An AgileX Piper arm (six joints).
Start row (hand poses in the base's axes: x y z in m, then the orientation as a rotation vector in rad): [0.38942, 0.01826, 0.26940, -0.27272, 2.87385, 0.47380]
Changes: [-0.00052, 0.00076, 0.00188, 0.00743, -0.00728, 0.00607]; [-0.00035, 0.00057, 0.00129, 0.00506, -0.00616, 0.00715]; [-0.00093, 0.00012, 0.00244, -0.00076, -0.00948, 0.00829]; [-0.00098, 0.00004, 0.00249, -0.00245, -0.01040, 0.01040]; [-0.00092, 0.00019, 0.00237, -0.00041, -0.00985, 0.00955]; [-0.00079, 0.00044, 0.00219, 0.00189, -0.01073, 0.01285]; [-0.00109, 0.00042, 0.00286, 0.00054, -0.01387, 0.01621]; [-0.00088, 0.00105, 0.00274, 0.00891, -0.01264, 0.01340]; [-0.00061, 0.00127, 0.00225, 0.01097, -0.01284, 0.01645]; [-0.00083, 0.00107, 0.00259, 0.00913, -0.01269, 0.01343]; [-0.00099, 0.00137, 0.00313, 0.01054, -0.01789, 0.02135]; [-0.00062, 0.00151, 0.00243, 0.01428, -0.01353, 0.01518]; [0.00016, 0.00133, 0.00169, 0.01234, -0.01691, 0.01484]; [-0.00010, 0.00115, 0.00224, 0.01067, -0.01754, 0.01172]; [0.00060, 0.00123, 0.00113, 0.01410, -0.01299, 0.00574]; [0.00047, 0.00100, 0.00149, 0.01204, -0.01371, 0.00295]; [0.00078, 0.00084, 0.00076, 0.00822, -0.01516, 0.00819]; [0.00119, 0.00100, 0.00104, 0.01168, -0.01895, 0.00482]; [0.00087, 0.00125, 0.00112, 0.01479, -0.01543, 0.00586]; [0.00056, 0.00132, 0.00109, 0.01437, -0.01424, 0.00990]
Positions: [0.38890, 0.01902, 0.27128, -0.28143, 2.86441, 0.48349]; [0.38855, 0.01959, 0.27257, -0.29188, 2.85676, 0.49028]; [0.38762, 0.01971, 0.27501, -0.30548, 2.84773, 0.48810]; [0.38664, 0.01975, 0.27750, -0.32249, 2.83826, 0.48368]; [0.38572, 0.01994, 0.27987, -0.33772, 2.82858, 0.48210]; [0.38493, 0.02038, 0.28206, -0.35726, 2.81706, 0.48413]; [0.38384, 0.02080, 0.28492, -0.38216, 2.80266, 0.48397]; [0.38296, 0.02185, 0.28766, -0.40096, 2.78654, 0.49509]; [0.38235, 0.02312, 0.28991, -0.42348, 2.76909, 0.50953]; [0.38152, 0.02419, 0.29250, -0.44198, 2.75250, 0.52066]; [0.38053, 0.02556, 0.29563, -0.47171, 2.72951, 0.53361]; [0.37991, 0.02707, 0.29806, -0.49105, 2.70950, 0.55143]; [0.38007, 0.02840, 0.29975, -0.51071, 2.68690, 0.56507]; [0.37997, 0.02955, 0.30199, -0.52642, 2.66458, 0.57522]; [0.38057, 0.03078, 0.30312, -0.53218, 2.64569, 0.58983]; [0.38104, 0.03178, 0.30461, -0.53481, 2.62727, 0.60050]; [0.38182, 0.03262, 0.30537, -0.54578, 2.60850, 0.60717]; [0.38301, 0.03362, 0.30641, -0.55169, 2.58502, 0.61544]; [0.38388, 0.03487, 0.30753, -0.55725, 2.56327, 0.62932]; [0.38444, 0.03619, 0.30862, -0.56794, 2.54222, 0.64439]
